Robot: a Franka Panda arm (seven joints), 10 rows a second.
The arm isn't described. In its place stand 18 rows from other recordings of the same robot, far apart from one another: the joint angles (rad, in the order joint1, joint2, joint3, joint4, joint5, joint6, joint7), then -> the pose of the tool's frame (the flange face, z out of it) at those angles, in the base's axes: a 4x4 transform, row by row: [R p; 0 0 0 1], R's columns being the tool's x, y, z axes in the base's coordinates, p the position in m.
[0.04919 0.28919 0.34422 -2.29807 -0.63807 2.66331 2.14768] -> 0.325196 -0.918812 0.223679 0.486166; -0.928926 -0.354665 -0.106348 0.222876; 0.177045 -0.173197 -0.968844 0.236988; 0 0 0 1
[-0.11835 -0.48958 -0.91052 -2.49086 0.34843 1.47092 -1.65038] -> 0.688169 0.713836 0.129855 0.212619; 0.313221 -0.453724 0.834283 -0.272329; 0.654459 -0.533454 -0.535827 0.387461; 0 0 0 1
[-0.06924 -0.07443 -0.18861 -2.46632 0.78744 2.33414 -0.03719] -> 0.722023 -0.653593 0.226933 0.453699; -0.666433 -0.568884 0.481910 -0.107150; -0.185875 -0.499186 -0.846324 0.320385; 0 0 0 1
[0.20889 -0.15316 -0.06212 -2.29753 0.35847 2.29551 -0.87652] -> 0.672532 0.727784 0.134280 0.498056; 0.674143 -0.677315 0.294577 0.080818; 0.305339 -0.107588 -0.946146 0.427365; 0 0 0 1
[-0.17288 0.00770 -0.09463 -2.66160 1.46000 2.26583 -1.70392] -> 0.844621 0.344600 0.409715 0.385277; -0.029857 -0.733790 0.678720 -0.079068; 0.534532 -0.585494 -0.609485 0.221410; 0 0 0 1
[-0.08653 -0.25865 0.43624 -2.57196 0.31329 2.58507 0.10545] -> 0.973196 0.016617 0.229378 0.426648; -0.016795 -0.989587 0.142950 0.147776; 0.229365 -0.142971 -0.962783 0.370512; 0 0 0 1
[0.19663 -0.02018 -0.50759 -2.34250 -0.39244 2.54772 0.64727] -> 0.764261 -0.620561 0.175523 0.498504; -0.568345 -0.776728 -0.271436 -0.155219; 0.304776 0.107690 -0.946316 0.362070; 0 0 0 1
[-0.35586 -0.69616 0.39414 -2.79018 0.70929 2.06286 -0.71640] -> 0.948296 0.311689 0.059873 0.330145; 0.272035 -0.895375 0.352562 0.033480; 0.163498 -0.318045 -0.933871 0.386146; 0 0 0 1
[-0.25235 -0.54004 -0.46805 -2.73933 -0.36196 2.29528 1.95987] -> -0.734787 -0.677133 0.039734 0.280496; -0.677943 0.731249 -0.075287 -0.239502; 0.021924 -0.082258 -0.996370 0.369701; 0 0 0 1
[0.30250 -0.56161 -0.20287 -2.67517 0.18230 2.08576 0.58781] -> 0.846982 -0.527831 -0.063373 0.355865; -0.497260 -0.828749 0.256724 0.047864; -0.188027 -0.185928 -0.964405 0.405224; 0 0 0 1
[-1.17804 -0.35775 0.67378 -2.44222 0.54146 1.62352 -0.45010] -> 0.912396 -0.359212 -0.196215 0.363956; -0.217014 -0.830997 0.512200 -0.141702; -0.347042 -0.424748 -0.836153 0.377757; 0 0 0 1
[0.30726 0.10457 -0.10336 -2.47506 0.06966 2.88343 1.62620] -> 0.092398 -0.951814 0.292425 0.495750; -0.994798 -0.075589 0.068294 0.098132; -0.042899 -0.297214 -0.953847 0.282154; 0 0 0 1
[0.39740 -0.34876 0.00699 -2.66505 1.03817 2.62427 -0.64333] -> 0.925319 0.272368 0.263819 0.390530; 0.076275 -0.815219 0.574108 0.144972; 0.371439 -0.511110 -0.775113 0.374538; 0 0 0 1
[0.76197 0.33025 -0.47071 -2.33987 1.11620 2.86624 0.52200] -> 0.346901 -0.885185 0.310011 0.507664; -0.932482 -0.290028 0.215315 0.094438; -0.100682 -0.363773 -0.926031 0.224397; 0 0 0 1
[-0.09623 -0.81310 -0.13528 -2.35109 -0.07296 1.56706 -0.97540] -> 0.707928 0.705701 0.028707 0.288757; 0.705441 -0.708484 0.020089 -0.089914; 0.034515 0.006030 -0.999386 0.597616; 0 0 0 1
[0.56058 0.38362 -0.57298 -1.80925 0.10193 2.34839 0.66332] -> 0.748557 -0.627170 0.215219 0.656255; -0.616543 -0.777788 -0.122145 0.025790; 0.244000 -0.041260 -0.968897 0.382318; 0 0 0 1
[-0.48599 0.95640 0.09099 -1.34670 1.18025 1.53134 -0.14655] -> 0.797215 -0.587703 0.138038 0.665938; -0.221577 -0.072156 0.972470 -0.182400; -0.561563 -0.805853 -0.187745 0.174515; 0 0 0 1
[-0.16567 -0.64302 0.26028 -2.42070 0.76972 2.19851 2.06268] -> -0.528036 -0.735965 0.423715 0.396295; -0.567846 0.676987 0.468230 0.079554; -0.631450 0.006638 -0.775388 0.571948; 0 0 0 1
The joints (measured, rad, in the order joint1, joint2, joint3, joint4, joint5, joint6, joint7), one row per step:
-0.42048, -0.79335, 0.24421, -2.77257, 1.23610, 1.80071, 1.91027
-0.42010, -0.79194, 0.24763, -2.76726, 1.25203, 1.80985, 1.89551
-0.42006, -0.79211, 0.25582, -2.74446, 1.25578, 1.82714, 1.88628
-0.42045, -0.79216, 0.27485, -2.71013, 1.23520, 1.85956, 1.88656
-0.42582, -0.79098, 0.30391, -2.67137, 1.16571, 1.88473, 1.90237
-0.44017, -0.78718, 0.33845, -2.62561, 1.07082, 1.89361, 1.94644
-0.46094, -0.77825, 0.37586, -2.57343, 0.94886, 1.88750, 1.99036
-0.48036, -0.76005, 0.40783, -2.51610, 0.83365, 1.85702, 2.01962
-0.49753, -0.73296, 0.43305, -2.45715, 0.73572, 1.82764, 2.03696
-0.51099, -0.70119, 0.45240, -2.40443, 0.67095, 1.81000, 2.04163
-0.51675, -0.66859, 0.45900, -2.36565, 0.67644, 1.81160, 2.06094
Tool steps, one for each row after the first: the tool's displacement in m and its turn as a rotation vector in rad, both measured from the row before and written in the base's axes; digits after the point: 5 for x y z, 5 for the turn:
0.00232, 0.00068, 0.00291, 0.00220, -0.02244, -0.00211
0.00502, 0.00164, 0.01041, -0.01852, -0.03413, -0.00060
0.00677, 0.00340, 0.01360, -0.05301, -0.03380, 0.00069
0.00560, 0.00522, 0.01145, -0.09483, -0.00850, 0.01702
0.00544, 0.00584, 0.01170, -0.10649, 0.01949, 0.01277
0.00550, 0.00537, 0.01095, -0.12839, 0.03056, 0.02206
0.00562, 0.00588, 0.01013, -0.11308, 0.03747, 0.03847
0.00730, 0.00378, 0.01004, -0.09328, 0.03009, 0.03611
0.00884, 0.00259, 0.00876, -0.06060, 0.01487, 0.03053
0.01018, 0.00229, 0.00762, 0.01458, -0.00226, -0.00930

